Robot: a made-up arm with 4 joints. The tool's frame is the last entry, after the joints. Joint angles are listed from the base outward.
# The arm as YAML. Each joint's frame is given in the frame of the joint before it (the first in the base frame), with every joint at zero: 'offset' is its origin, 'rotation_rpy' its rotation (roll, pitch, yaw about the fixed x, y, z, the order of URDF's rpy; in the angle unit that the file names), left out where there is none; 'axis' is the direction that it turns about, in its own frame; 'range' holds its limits. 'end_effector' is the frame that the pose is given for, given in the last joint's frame.
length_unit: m
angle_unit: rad
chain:
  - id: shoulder
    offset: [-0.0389, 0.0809, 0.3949]
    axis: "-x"
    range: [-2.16, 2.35]
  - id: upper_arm
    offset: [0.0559, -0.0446, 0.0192]
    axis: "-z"
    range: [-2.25, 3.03]
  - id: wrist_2
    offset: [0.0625, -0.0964, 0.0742]
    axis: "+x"
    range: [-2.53, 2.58]
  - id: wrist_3
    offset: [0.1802, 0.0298, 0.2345]
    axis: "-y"
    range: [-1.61, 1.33]
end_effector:
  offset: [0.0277, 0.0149, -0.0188]
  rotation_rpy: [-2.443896, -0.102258, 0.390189]
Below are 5 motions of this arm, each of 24 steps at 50 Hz.
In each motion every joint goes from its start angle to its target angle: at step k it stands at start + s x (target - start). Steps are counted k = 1, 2, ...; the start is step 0. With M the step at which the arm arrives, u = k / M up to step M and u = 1 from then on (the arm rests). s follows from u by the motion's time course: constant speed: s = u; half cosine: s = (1 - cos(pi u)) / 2; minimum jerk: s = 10 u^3 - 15 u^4 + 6 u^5.
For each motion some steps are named. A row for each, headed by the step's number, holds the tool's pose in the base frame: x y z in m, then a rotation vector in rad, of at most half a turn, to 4 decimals.
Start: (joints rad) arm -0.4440 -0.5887 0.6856 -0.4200
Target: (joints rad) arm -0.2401 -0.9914 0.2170 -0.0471
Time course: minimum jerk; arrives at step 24
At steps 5, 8, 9, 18, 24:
5: 0.3380 -0.0803 0.6338 -1.1174 -1.0244 0.5433
8: 0.3308 -0.0484 0.6560 -1.2011 -1.0803 0.5293
9: 0.3267 -0.0338 0.6652 -1.2370 -1.1076 0.5216
18: 0.2622 0.1072 0.7239 -1.5083 -1.4342 0.4120
24: 0.2473 0.1297 0.7285 -1.5383 -1.4997 0.3878

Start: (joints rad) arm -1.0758 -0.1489 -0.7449 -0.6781
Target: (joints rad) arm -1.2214 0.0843 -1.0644 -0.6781
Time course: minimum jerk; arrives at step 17
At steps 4, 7, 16, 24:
4: 0.2576 -0.0729 0.5477 -1.9290 -0.4245 0.6706
7: 0.2629 -0.0680 0.5308 -1.9520 -0.3498 0.7086
16: 0.2772 -0.0501 0.4812 -1.9982 -0.1682 0.8399
24: 0.2772 -0.0500 0.4811 -1.9983 -0.1677 0.8403

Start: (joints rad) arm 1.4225 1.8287 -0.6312 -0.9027
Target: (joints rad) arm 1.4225 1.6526 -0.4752 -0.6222
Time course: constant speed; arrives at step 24
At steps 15, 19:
15: 0.0244 0.2786 0.7271 2.0020 -1.8209 1.1373
19: 0.0280 0.2824 0.7284 2.0188 -1.7349 1.1157

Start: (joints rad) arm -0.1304 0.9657 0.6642 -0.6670
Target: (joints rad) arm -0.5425 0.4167 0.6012 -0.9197
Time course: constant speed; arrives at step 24
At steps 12, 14, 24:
12: 0.0942 -0.3347 0.5487 -1.1954 0.1195 0.2417
14: 0.1078 -0.3351 0.5365 -1.1601 0.0743 0.2930
24: 0.1705 -0.3246 0.4826 -0.9858 -0.1686 0.5243

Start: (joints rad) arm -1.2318 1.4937 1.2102 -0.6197
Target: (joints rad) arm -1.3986 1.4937 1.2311 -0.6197
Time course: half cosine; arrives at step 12
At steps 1, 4, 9, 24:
1: -0.2333 -0.2196 0.1620 -0.0090 0.7578 -0.4981
4: -0.2339 -0.2095 0.1502 0.0296 0.7661 -0.4875
9: -0.2353 -0.1813 0.1217 0.1296 0.7876 -0.4597
24: -0.2356 -0.1740 0.1152 0.1539 0.7928 -0.4529

